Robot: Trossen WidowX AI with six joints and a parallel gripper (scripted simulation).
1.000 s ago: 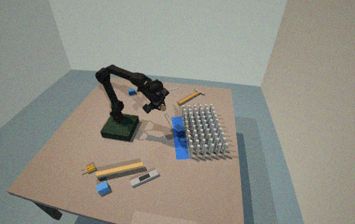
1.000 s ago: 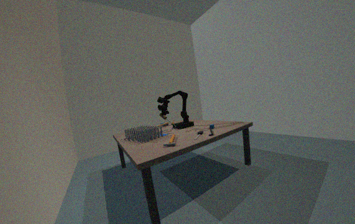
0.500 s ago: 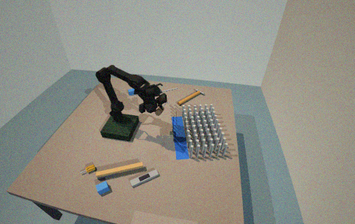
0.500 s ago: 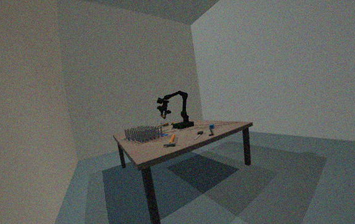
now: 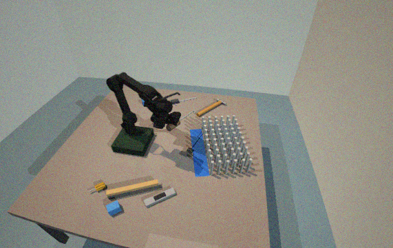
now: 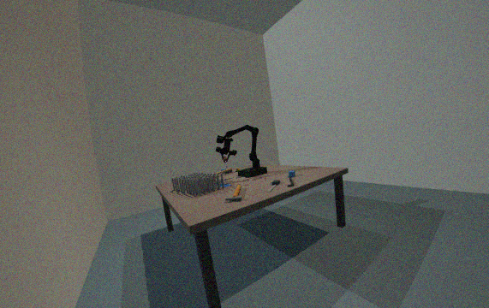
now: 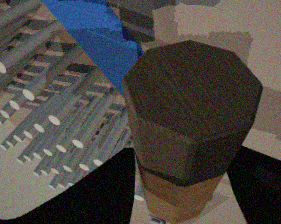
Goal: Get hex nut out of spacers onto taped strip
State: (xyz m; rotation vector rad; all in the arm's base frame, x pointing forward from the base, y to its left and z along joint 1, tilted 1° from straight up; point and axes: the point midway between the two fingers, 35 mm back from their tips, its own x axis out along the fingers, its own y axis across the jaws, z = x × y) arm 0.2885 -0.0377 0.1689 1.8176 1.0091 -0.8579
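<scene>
Right now the blue taped strip is 150 mm ahead of my gripper tip, 10 mm to the left of it and 190 mm below it. Round my gripper tip: grey bar: 10 mm ahead, 360 mm to the right, 170 mm below; hex nut: 300 mm ahead, 50 mm to the left, 190 mm below; thin hook tool: 40 mm ahead, 100 mm to the left, 20 mm below.
</scene>
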